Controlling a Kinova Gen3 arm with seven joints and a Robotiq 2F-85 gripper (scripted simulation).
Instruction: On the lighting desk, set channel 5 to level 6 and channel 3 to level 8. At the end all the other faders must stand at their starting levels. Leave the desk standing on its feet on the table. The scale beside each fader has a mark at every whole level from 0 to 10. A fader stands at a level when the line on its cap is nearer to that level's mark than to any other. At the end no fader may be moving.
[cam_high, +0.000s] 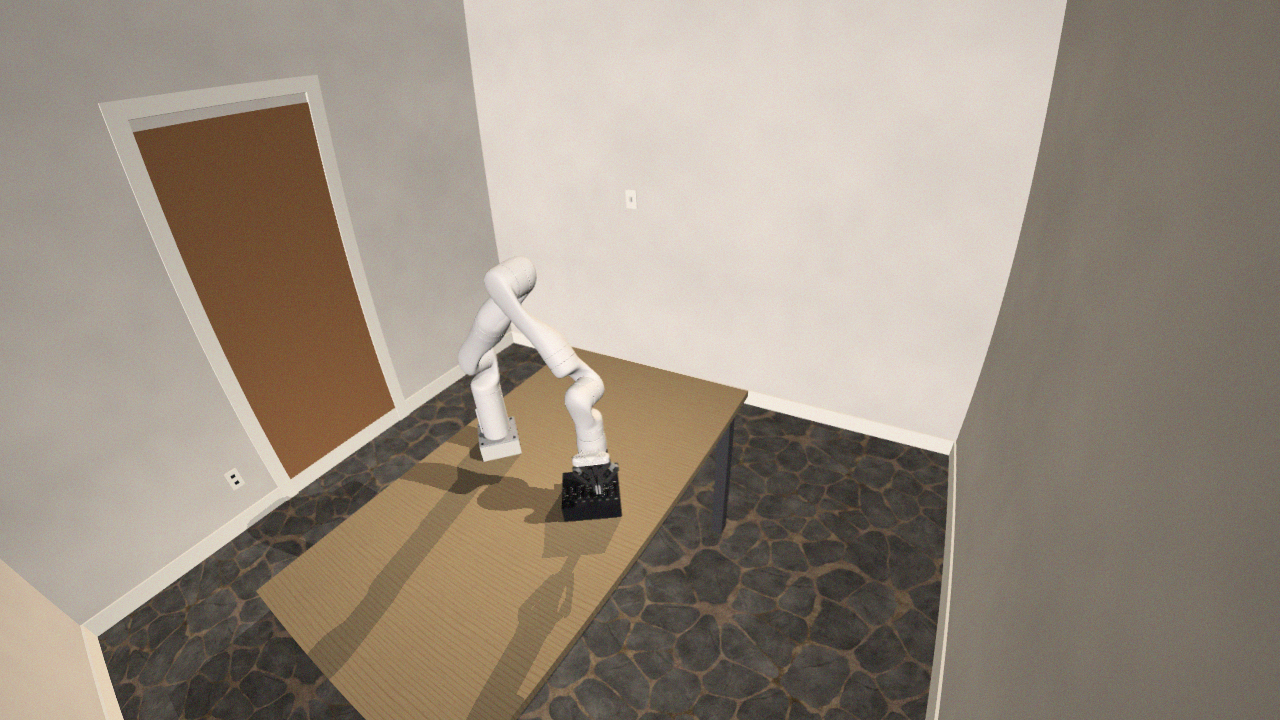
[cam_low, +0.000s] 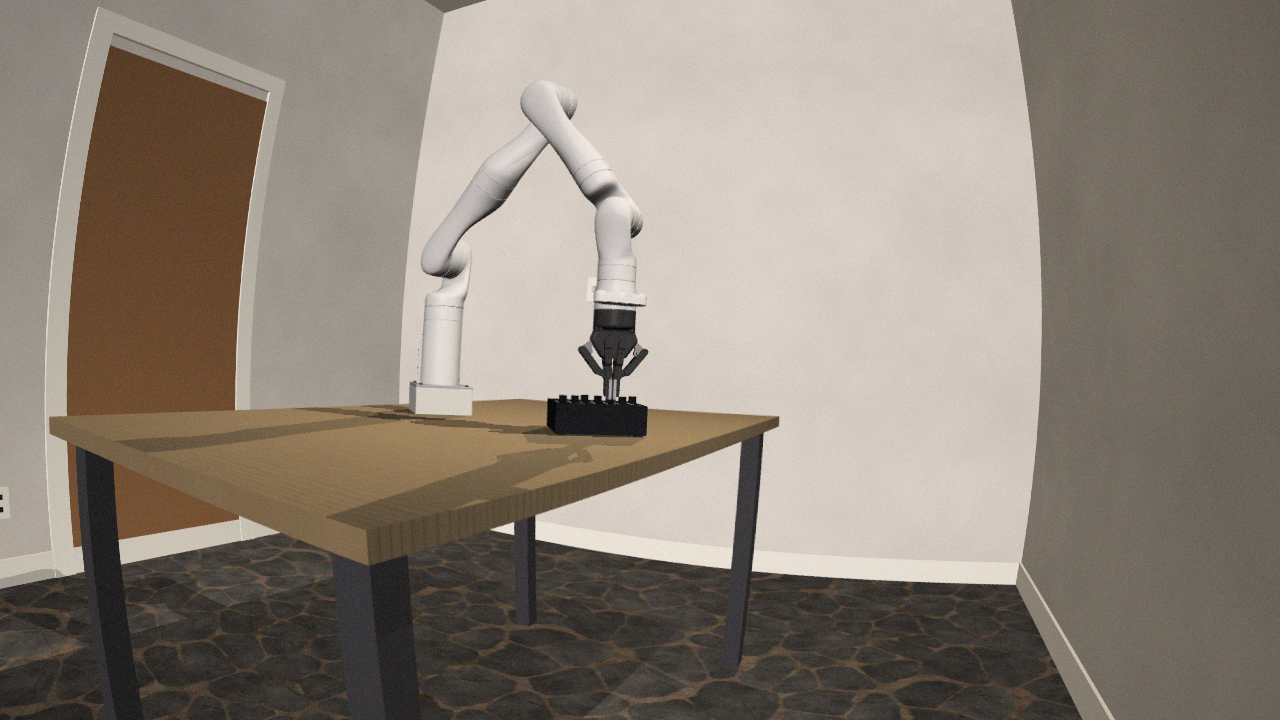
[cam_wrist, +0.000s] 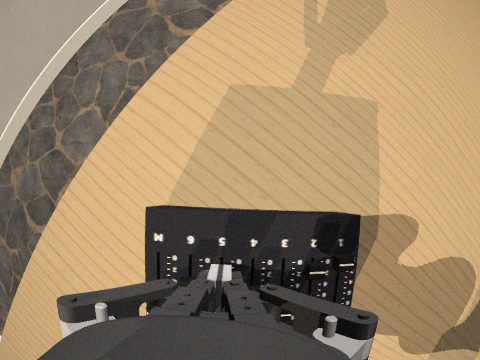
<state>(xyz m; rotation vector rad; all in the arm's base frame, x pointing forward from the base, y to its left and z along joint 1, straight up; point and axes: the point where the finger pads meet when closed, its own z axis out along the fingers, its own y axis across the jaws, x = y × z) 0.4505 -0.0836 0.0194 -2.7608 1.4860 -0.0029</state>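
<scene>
My gripper is now 1 cm past the channel 5 fader cap, 1 cm to the right of it and 1 cm above it. Round my hand: M fader cap: 2 cm ahead, 5 cm to the left, 1 cm below; channel 4 fader cap: 2 cm behind, 1 cm below; channel 3 fader cap: 5 cm behind, 1 cm below.
</scene>
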